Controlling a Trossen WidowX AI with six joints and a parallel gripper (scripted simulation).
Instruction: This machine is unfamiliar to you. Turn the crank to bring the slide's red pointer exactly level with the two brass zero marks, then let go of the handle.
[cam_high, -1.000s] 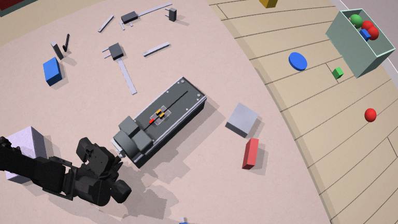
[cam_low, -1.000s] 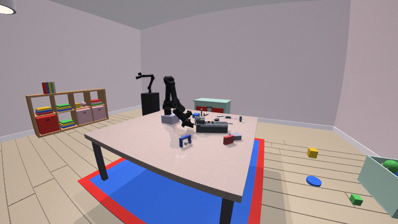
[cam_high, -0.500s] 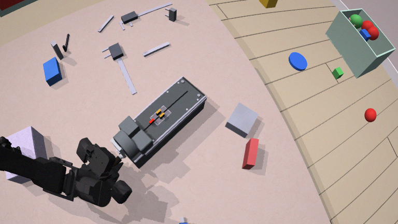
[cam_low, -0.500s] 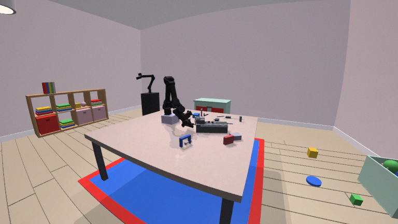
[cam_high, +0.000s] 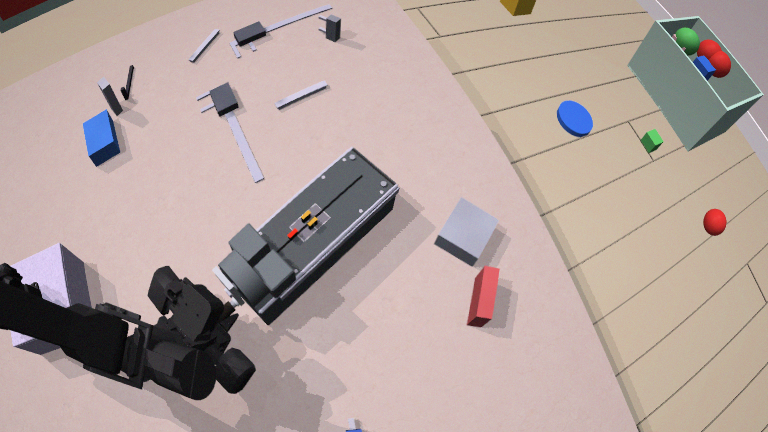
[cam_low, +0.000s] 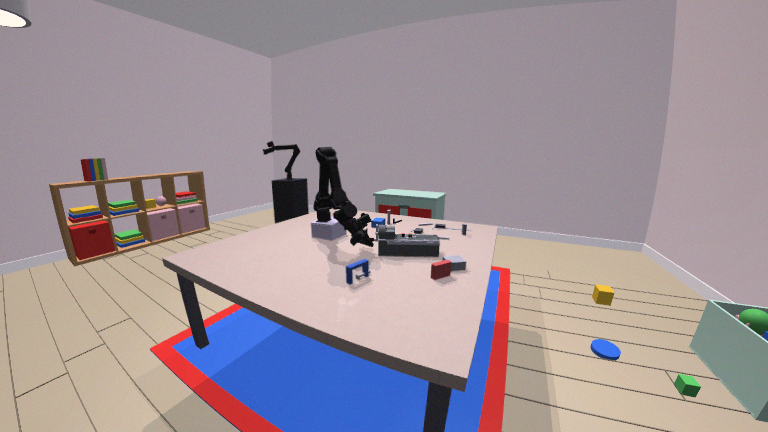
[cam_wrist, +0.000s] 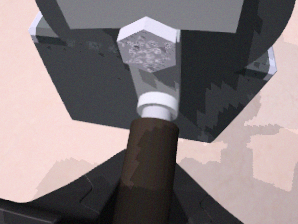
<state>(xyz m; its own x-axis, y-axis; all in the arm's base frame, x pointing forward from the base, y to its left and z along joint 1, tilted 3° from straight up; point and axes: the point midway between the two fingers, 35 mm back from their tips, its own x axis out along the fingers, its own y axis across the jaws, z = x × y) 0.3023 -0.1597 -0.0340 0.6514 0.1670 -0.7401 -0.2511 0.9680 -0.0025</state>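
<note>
The dark brown crank handle is 20 mm behind my gripper tip, 10 mm to the right of it and 30 mm above it. From my gripper tip the other things lie so: red pointer 130 mm ahead, 40 mm to the left, 50 mm above; then red block 310 mm ahead, 160 mm to the right; then grey block 360 mm ahead, 60 mm to the right, 10 mm below.
</note>
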